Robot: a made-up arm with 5 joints.
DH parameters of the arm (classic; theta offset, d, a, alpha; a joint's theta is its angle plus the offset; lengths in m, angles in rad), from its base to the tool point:
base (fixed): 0 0.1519 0 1.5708
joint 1: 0 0.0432 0.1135 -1.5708
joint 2: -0.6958 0 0.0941 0
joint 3: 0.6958 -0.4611 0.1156 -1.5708
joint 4: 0 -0.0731 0.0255 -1.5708
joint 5: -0.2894 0 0.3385 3.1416
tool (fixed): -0.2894 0.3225 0 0
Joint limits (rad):
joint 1: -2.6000..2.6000
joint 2: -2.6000..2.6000
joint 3: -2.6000..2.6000
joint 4: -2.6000..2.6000
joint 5: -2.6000..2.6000
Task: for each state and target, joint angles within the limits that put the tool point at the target. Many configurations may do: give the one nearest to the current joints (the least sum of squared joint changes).
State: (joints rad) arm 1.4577 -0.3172 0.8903 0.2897 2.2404
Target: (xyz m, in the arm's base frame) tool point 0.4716 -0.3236 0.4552
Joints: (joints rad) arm 0.8125 -0.2560 0.9527 0.3426 2.1464
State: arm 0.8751 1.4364 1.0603 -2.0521 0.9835
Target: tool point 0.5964 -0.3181 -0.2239
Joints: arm 0.2392 0.9888 0.6898 -2.4415 0.8484
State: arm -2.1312 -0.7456 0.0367 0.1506 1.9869
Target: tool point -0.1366 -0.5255 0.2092
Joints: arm -2.2324 -0.5479 0.1724 -0.0773 2.0680
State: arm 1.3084 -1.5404 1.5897 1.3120 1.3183
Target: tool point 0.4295 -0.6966 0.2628
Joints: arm 1.4506 -1.7602 1.1036 1.0608 1.5606
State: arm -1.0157 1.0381 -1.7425 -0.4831 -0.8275
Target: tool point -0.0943 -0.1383 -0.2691
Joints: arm -1.6562 0.7321 -2.0261 -0.5523 -0.5762
